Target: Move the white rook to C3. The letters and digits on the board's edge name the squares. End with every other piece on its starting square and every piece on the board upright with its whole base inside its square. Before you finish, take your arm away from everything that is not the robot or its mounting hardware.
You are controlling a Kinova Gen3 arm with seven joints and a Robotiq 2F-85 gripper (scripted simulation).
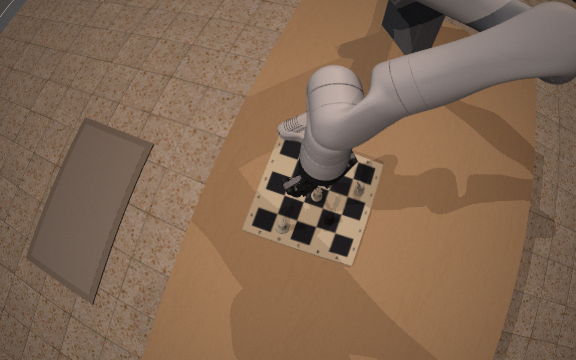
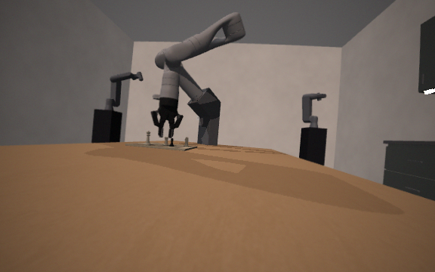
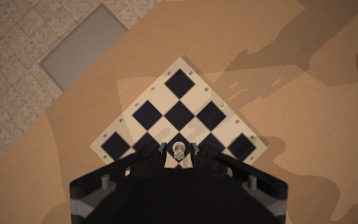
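Right now my hand is 50 mm above the chessboard and 10 mm to the right of it. From my hand the other things lie so: black piece (40 mm to the left, 40 mm ahead, 30 mm below).
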